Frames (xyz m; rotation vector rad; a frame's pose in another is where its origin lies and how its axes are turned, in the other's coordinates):
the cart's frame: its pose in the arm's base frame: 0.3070 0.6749 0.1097 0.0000 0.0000 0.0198
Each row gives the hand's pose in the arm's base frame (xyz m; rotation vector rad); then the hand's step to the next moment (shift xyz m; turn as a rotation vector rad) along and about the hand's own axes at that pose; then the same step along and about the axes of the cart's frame.
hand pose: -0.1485 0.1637 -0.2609 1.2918 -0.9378 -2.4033
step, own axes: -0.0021 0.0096 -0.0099 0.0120 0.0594 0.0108
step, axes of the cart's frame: 0.0084 -0.0106 0.0036 -0.0211 -0.0461 0.0349
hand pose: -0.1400 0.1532 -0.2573 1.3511 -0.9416 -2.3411
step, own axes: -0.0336 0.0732 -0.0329 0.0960 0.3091 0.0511
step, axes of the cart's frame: 0.0387 -0.0509 0.0590 -0.1233 -0.2597 0.1573
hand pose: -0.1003 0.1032 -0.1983 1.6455 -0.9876 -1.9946
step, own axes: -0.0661 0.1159 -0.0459 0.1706 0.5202 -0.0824
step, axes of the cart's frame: 0.0424 -0.0486 0.1255 -0.0495 -0.4933 0.2463
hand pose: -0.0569 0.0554 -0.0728 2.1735 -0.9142 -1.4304
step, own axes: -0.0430 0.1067 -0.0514 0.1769 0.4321 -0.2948
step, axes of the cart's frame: 0.0013 -0.0482 0.1164 0.1741 -0.4468 0.2738
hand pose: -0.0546 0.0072 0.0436 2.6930 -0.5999 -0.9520
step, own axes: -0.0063 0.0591 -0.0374 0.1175 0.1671 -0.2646
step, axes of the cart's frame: 0.0007 -0.0472 0.0520 0.1981 -0.1865 0.1942
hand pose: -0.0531 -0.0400 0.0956 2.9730 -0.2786 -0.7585
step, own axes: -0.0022 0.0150 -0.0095 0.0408 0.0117 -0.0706
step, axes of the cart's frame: 0.0000 -0.0142 0.0109 0.0669 -0.0195 0.0440
